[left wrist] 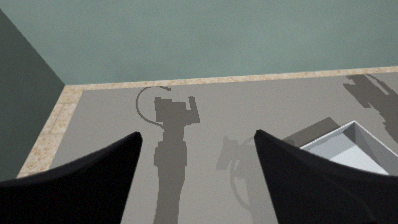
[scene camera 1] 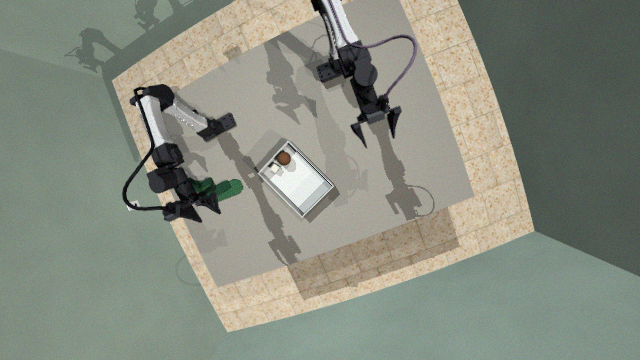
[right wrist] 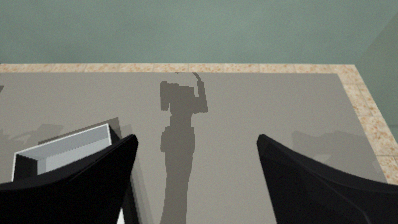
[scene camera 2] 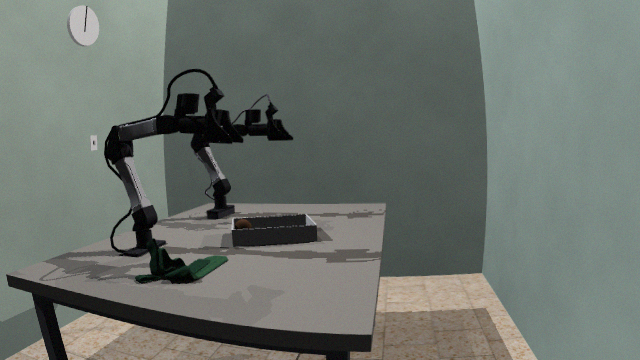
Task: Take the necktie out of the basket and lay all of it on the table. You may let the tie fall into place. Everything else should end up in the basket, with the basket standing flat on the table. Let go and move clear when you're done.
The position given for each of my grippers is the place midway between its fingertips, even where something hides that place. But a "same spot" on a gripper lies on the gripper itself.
Scene:
my right gripper: scene camera 1; right wrist 197, 137; scene camera 2; not seen in the left wrist view (out of frame)
same spot on my right gripper: [scene camera 2: 230, 135] = [scene camera 1: 212, 204]
same spot on green necktie: [scene camera 1: 225, 189] = [scene camera 2: 205, 263]

